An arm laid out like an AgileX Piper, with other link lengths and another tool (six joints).
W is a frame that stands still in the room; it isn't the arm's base.
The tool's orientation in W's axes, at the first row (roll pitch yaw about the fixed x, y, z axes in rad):
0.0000, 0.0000, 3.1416
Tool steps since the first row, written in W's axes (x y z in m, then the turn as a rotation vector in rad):
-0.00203, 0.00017, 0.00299, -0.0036, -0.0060, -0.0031
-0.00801, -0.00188, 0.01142, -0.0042, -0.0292, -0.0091
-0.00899, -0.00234, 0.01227, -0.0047, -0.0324, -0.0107
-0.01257, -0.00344, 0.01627, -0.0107, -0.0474, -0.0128
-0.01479, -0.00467, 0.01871, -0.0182, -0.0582, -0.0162
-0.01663, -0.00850, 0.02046, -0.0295, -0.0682, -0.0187
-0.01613, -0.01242, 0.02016, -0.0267, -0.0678, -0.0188
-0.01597, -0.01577, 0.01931, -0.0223, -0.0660, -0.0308
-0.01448, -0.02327, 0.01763, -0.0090, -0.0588, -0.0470
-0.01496, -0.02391, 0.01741, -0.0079, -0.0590, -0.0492
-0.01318, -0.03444, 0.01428, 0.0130, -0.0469, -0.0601
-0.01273, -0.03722, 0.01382, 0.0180, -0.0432, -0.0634
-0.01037, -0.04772, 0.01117, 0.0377, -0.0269, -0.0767
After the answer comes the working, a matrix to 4 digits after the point.
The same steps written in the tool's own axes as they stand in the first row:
0.00203, -0.00017, 0.00299, 0.0036, 0.0060, -0.0031
0.00801, 0.00188, 0.01142, 0.0042, 0.0292, -0.0091
0.00899, 0.00234, 0.01227, 0.0047, 0.0324, -0.0107
0.01257, 0.00344, 0.01627, 0.0107, 0.0474, -0.0128
0.01479, 0.00467, 0.01871, 0.0182, 0.0582, -0.0162
0.01663, 0.00850, 0.02046, 0.0295, 0.0682, -0.0187
0.01613, 0.01242, 0.02016, 0.0267, 0.0678, -0.0188
0.01597, 0.01577, 0.01931, 0.0223, 0.0660, -0.0308
0.01448, 0.02327, 0.01763, 0.0090, 0.0588, -0.0470
0.01496, 0.02391, 0.01741, 0.0079, 0.0590, -0.0492
0.01318, 0.03444, 0.01428, -0.0130, 0.0469, -0.0601
0.01273, 0.03722, 0.01382, -0.0180, 0.0432, -0.0634
0.01037, 0.04772, 0.01117, -0.0377, 0.0269, -0.0767

The tool's axes in the first row as the columns of a matrix, in W's axes (rounded; the answer above uses it unrounded):
-1.0000, 0.0000, 0.0000
0.0000, -1.0000, 0.0000
0.0000, 0.0000, 1.0000

